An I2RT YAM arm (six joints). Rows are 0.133 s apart.
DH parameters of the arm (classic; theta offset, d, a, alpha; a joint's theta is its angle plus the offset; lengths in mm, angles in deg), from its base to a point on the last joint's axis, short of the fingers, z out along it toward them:
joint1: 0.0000 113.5 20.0 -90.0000
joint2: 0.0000 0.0 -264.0 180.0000
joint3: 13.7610 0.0 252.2 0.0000
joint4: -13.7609 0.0 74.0 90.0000
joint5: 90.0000 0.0 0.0 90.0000
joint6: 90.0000 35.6 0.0 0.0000
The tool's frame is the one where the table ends.
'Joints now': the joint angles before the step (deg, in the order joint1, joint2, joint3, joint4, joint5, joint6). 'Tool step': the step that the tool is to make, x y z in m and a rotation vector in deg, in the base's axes. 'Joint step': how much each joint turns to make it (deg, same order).
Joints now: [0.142, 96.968, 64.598, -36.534, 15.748, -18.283]
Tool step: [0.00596, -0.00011, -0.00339, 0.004, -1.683, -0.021]
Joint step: [-0.021, 0.963, 0.000, 2.645, 0.000, 0.000]
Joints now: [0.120, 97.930, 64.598, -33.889, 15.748, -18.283]
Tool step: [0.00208, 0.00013, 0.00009, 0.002, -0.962, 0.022]
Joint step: [0.021, 0.132, 0.000, 1.093, 0.000, -0.001]
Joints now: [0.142, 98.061, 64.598, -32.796, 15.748, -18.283]
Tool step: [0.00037, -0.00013, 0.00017, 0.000, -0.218, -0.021]
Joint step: [-0.022, -0.001, 0.000, 0.218, 0.000, -0.001]
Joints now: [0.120, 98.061, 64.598, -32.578, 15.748, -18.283]
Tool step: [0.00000, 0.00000, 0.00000, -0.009, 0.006, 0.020]
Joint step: [0.000, 0.000, 0.000, 0.000, 0.000, -0.023]
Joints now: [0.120, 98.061, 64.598, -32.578, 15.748, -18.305]
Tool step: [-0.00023, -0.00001, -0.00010, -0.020, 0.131, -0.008]
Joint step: [0.001, 0.000, -0.001, -0.130, 0.022, 0.000]
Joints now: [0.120, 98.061, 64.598, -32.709, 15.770, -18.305]
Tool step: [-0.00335, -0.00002, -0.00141, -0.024, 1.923, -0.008]
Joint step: [0.000, 0.000, 0.000, -1.923, 0.022, 0.000]
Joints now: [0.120, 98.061, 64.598, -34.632, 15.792, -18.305]
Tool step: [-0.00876, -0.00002, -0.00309, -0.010, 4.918, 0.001]
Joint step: [0.000, 0.000, 0.000, -4.918, -0.001, -0.001]
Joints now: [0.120, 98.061, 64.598, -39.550, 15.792, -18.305]
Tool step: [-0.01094, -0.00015, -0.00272, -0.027, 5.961, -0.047]
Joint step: [-0.021, -0.001, 0.000, -5.968, 0.021, 0.023]
